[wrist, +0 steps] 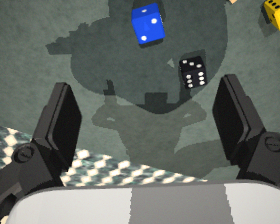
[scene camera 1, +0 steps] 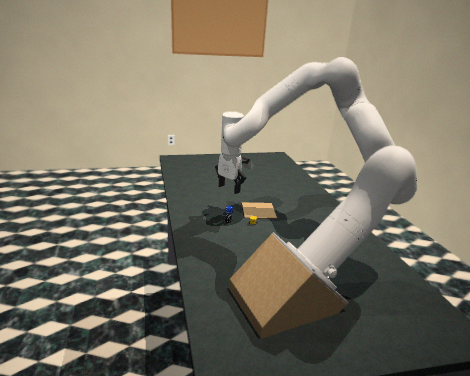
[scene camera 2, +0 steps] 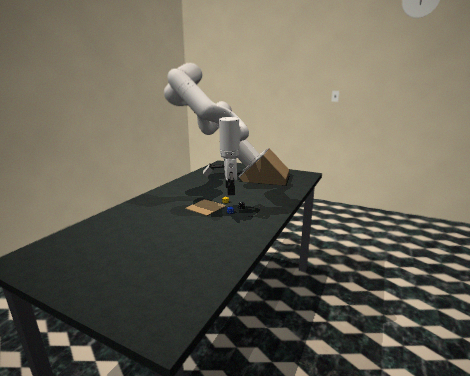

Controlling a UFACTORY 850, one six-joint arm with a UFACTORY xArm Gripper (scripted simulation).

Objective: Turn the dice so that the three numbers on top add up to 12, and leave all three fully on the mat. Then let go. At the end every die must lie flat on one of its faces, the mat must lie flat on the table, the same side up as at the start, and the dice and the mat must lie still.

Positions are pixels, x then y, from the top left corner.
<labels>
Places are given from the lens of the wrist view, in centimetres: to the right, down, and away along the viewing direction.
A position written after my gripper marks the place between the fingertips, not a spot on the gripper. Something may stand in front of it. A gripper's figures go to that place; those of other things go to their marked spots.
my gripper (wrist: 145, 95): 0, -1, 13
blue die (wrist: 148, 28): 1, -7, 18
</labels>
